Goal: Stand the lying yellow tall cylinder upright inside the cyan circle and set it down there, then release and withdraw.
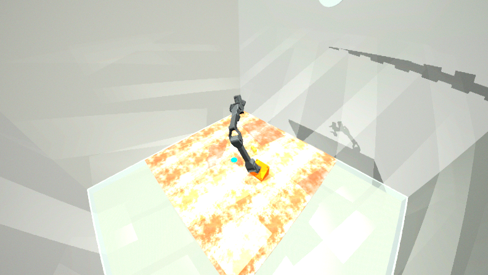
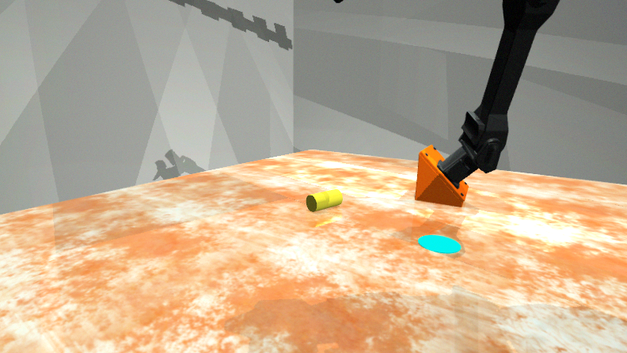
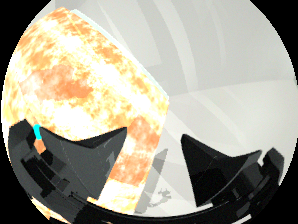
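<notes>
Right now the yellow tall cylinder is 20 cm behind my gripper tip, 2 cm to the left of it and 34 cm below it. Round my gripper tip: cyan circle (13 cm behind, 24 cm to the left, 35 cm below).
</notes>
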